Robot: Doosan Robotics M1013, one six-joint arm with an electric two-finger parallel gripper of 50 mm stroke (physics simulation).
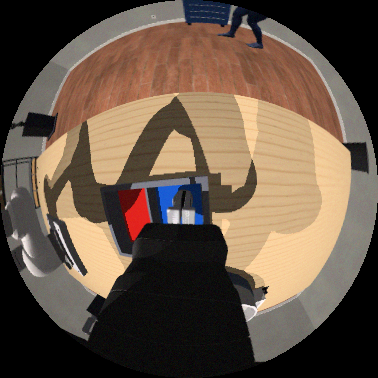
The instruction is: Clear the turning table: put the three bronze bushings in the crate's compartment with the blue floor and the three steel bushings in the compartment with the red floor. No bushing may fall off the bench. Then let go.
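Seen in the pictures: gripper, fingertip midpoint: point(184, 197); arm's base, link origin: point(59, 245).
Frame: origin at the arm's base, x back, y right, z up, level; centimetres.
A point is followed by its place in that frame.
Note:
My gripper point(184, 197) @[x -67.6, y -14.2, z 2.2 cm] is shut, its two fingers close together with a thin dark slit between them, over the compartment with the blue floor point(164, 199) @[x -63.3, y -13.5, z -2.4 cm]. A rounded grey shape, which looks like part of a bushing, shows around the fingertips and is mostly hidden by them; its metal cannot be told. The crate point(112, 225) @[x -52.6, y -11.2, z 1.7 cm] has grey walls. Its compartment with the red floor point(136, 215) @[x -56.4, y -11.3, z -2.4 cm] lies to the left, and no bushing shows on the visible part of that floor. The turning table point(241, 283) @[x -76.3, y 11.6, z 0.5 cm] shows in part at the lower right, mostly hidden behind the gripper body; no bushings can be made out on it.
The wooden bench point(285, 190) @[x -88.8, y -9.8, z -3.0 cm] extends around the crate, with dark arm shadows across it. A flat dark panel with a light edge point(69, 245) @[x -14.7, y -1.4, z -0.9 cm] and a pale robot arm point(34, 252) are at the left. A blue cabinet point(206, 12) and a person's legs point(254, 32) are beyond the bench.

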